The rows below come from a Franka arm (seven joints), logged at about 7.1 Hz.
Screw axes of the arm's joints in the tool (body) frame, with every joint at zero. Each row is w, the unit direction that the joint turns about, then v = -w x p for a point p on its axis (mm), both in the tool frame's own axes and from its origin. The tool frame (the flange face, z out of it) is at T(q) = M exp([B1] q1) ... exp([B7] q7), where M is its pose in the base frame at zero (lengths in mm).
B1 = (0, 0, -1, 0, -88, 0)
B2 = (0, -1, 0, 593, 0, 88)
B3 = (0, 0, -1, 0, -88, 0)
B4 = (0, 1, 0, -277, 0, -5.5)
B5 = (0, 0, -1, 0, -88, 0)
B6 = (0, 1, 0, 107, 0, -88)
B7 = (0, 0, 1, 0, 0, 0)
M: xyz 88 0 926 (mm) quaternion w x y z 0 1 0 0
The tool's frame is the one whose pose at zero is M.
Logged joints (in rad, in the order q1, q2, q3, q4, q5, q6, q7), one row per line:
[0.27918, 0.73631, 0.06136, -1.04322, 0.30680, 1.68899, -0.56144]
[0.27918, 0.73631, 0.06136, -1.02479, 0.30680, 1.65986, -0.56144]
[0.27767, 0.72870, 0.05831, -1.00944, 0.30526, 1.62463, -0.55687]
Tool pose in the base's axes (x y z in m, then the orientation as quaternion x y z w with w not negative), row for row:
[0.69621, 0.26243, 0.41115, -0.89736, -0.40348, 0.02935, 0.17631]
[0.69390, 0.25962, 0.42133, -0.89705, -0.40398, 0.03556, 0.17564]
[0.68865, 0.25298, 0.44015, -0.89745, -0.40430, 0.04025, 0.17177]
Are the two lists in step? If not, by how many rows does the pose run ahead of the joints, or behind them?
The pose runs 1 row ahead of the joints: the pose in row i belongs to the joints in row i + 1.
